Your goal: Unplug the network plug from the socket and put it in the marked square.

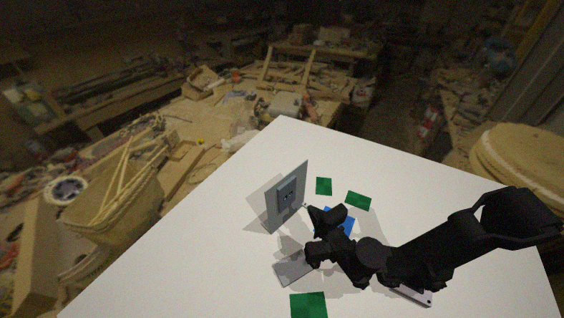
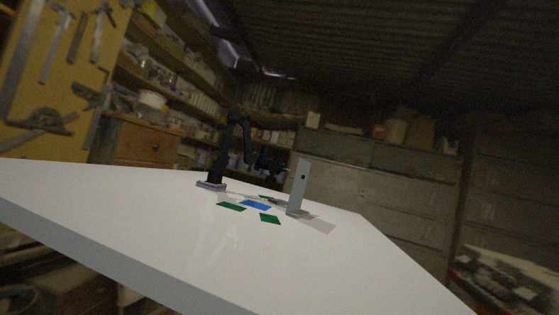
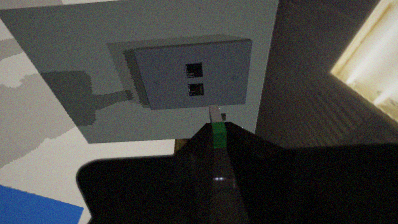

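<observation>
My gripper tip is 190 mm above the blue square, 90 mm to the left of it and 80 mm past it. Also, from my gripper tip: grey upright panel (90 mm ahead, 80 mm below, 20 mm to the right); then green network plug (right at my gripper tip); then flat grey plate (180 mm below, 110 mm to the left, 20 mm behind).
</observation>
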